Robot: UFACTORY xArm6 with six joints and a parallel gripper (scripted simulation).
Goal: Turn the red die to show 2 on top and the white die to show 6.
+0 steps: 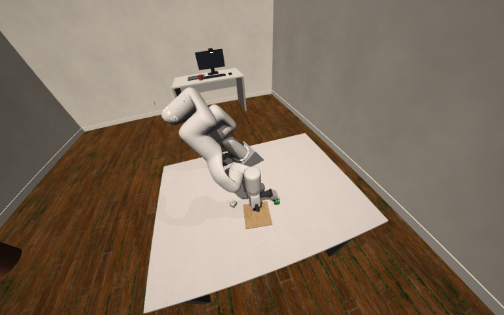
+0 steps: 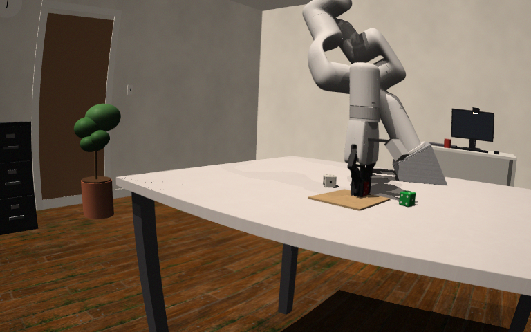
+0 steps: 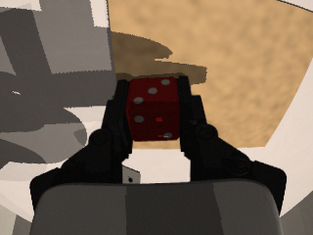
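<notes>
Now: the red die 1 cm below my hand. Also, from my hand: green die (2 cm ahead, 13 cm to the left, 1 cm below); then white die (6 cm behind, 11 cm to the right, 1 cm below); then tan mat (4 cm ahead, 1 cm to the right, 2 cm below).
</notes>
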